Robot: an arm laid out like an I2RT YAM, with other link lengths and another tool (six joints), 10 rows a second.
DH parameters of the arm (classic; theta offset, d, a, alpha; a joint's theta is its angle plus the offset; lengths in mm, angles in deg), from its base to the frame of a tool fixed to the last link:
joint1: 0 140.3 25.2 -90
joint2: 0 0 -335.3 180
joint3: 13.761 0 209.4 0
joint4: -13.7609 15.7 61.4 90
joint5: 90 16.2 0 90
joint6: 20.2 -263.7 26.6 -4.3
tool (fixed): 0 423.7 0 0
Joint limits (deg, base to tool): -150..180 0..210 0..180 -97..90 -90..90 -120..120
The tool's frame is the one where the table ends.
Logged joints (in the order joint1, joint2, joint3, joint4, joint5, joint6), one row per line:
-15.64, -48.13, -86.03, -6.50, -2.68, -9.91
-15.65, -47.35, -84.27, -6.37, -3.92, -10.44
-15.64, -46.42, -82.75, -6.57, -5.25, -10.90
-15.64, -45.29, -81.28, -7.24, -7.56, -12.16
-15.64, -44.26, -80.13, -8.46, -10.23, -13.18
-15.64, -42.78, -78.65, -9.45, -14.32, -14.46
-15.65, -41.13, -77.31, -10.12, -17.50, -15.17
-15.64, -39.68, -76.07, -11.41, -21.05, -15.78
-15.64, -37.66, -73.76, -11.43, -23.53, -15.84
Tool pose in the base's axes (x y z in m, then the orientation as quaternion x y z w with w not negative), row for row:
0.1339, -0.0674, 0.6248, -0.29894, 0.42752, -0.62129, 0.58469
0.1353, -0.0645, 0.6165, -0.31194, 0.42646, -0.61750, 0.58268
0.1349, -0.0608, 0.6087, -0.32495, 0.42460, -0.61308, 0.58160
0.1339, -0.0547, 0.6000, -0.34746, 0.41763, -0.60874, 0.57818
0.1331, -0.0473, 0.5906, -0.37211, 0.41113, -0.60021, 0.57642
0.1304, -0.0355, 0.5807, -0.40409, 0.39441, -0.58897, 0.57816
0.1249, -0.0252, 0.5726, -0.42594, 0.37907, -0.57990, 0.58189
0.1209, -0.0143, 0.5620, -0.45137, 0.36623, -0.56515, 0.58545
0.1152, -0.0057, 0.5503, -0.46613, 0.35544, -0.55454, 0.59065
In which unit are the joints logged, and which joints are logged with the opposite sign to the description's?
The joints are logged in degrees. Opposite sign: joint2, joint3.
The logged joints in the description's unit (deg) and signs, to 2 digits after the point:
-15.64, 48.13, 86.03, -6.50, -2.68, -9.91
-15.65, 47.35, 84.27, -6.37, -3.92, -10.44
-15.64, 46.42, 82.75, -6.57, -5.25, -10.90
-15.64, 45.29, 81.28, -7.24, -7.56, -12.16
-15.64, 44.26, 80.13, -8.46, -10.23, -13.18
-15.64, 42.78, 78.65, -9.45, -14.32, -14.46
-15.65, 41.13, 77.31, -10.12, -17.50, -15.17
-15.64, 39.68, 76.07, -11.41, -21.05, -15.78
-15.64, 37.66, 73.76, -11.43, -23.53, -15.84

